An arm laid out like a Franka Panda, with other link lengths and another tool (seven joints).
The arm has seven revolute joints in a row. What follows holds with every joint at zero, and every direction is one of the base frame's. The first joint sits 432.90 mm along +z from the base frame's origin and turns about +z. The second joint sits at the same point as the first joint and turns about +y. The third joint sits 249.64 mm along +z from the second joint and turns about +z. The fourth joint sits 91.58 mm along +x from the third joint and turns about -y. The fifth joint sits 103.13 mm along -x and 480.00 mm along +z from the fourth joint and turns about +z. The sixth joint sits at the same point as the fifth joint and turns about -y. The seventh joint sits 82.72 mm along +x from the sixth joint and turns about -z. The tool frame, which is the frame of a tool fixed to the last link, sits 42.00 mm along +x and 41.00 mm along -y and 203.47 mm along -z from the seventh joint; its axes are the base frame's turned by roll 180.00, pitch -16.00 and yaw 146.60 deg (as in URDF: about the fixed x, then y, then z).
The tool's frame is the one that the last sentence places.
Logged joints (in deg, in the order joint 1, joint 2, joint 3, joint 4, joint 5, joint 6, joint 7), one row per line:
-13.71 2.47 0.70 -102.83 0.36 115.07 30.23
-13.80 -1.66 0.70 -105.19 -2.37 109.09 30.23
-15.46 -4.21 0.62 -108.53 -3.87 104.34 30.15
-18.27 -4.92 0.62 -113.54 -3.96 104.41 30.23
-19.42 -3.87 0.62 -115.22 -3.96 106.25 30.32
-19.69 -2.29 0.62 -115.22 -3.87 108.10 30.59
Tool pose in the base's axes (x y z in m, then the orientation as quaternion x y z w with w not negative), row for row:
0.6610 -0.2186 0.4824 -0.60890 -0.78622 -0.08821 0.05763
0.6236 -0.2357 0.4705 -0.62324 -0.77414 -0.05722 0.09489
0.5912 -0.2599 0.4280 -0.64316 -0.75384 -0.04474 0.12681
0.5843 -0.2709 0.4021 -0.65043 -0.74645 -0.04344 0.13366
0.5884 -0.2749 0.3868 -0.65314 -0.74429 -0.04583 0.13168
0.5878 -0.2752 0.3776 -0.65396 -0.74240 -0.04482 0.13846
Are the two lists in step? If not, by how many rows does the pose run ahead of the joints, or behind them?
The pose runs 1 row ahead of the joints: the pose in row i belongs to the joints in row i + 1.
